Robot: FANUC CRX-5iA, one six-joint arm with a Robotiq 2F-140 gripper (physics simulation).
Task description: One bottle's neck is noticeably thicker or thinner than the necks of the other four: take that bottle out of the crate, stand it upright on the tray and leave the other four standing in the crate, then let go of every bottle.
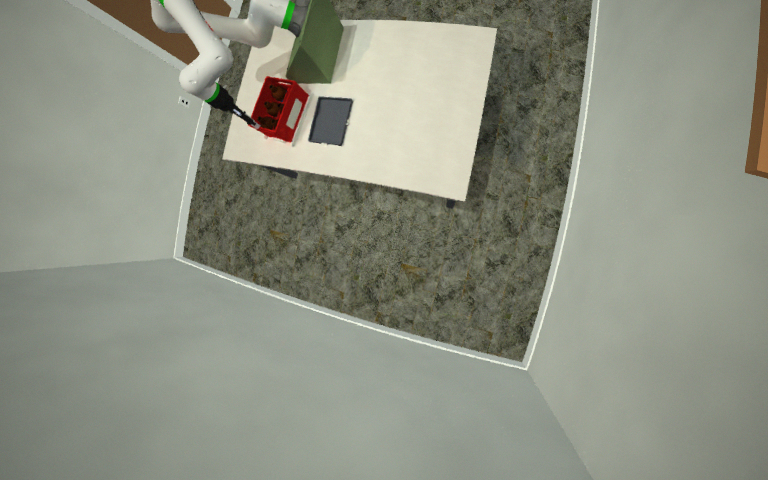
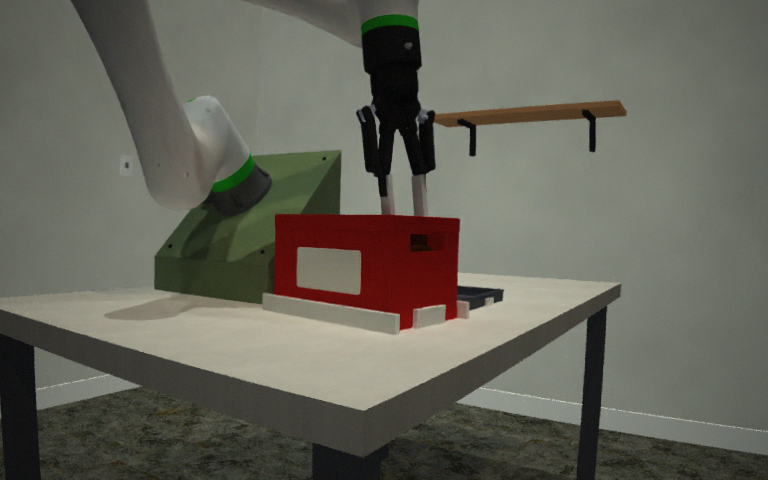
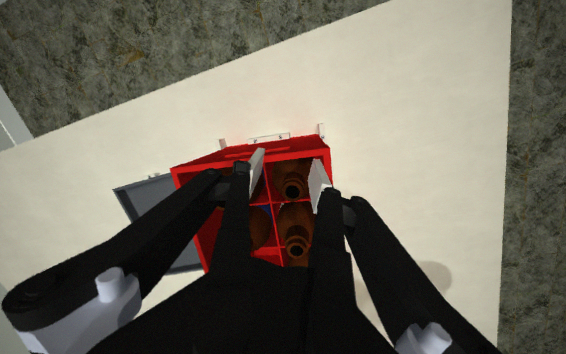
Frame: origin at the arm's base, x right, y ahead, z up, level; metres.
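Seen in the pictures: gripper, fingertip midpoint: (image 1: pixel 255 124) (image 2: pixel 405 217) (image 3: pixel 286 165); arm's base, origin of the base link: (image 1: pixel 302 22) (image 2: pixel 244 193).
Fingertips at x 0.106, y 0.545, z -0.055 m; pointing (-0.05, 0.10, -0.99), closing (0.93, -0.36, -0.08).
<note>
Pixels of each thing's middle, then the offset from my fingertips to it. Level surfaces: height alone.
- red crate, body centre: (image 2: pixel 364 265) (image 3: pixel 275 224) (image 1: pixel 280 110) dx -0.050, dy -0.122, dz -0.085 m
- end-cell bottle, body centre: (image 3: pixel 295 173) (image 1: pixel 268 124) dx -0.001, dy -0.036, dz -0.087 m
- second bottle, body centre: (image 3: pixel 298 220) (image 1: pixel 274 109) dx -0.009, dy -0.121, dz -0.087 m
- table, its level: dz -0.172 m
The red crate (image 1: pixel 277 133) (image 2: pixel 339 232) (image 3: pixel 300 145) stands on the table with brown bottles upright in its cells. My gripper (image 1: pixel 256 125) (image 2: pixel 403 210) (image 3: pixel 286 165) points down at one end of the crate, fingers parted and holding nothing. Its pale fingertips are about at rim height, on either side of the end-cell bottle (image 3: pixel 292 189). A second bottle (image 3: pixel 297 245) is in the cell behind it. Another bottle (image 3: pixel 259 230) shows partly beside the left finger. The others are mostly hidden. I cannot tell which neck differs. The dark tray (image 1: pixel 331 120) (image 2: pixel 481 294) (image 3: pixel 150 192) holds no bottle.
White brackets (image 2: pixel 331 313) (image 3: pixel 270 138) border the crate's base on the table (image 1: pixel 419 113). The tray lies close beside the crate's long side. The green robot pedestal (image 1: pixel 317 56) (image 2: pixel 300 186) stands beyond the crate's other end. A wooden shelf (image 2: pixel 532 113) is on the wall.
</note>
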